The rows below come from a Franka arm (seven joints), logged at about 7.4 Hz.
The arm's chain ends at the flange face. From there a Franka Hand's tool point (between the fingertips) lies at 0.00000 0.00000 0.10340 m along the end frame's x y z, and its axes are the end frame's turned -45 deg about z.
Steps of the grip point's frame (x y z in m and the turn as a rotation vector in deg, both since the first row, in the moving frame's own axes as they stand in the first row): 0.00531 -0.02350 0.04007 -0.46 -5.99 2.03; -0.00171 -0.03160 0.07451 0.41 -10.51 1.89; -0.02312 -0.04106 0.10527 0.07 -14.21 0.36; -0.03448 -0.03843 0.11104 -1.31 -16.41 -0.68
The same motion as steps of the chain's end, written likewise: -0.00567 -0.02846 0.04064 -4.56 -3.91 2.03; -0.00949 -0.03372 0.07625 -7.14 -7.72 1.89; -0.02729 -0.03049 0.10843 -10.00 -10.10 0.36; -0.03268 -0.02521 0.11528 -12.53 -10.68 -0.68
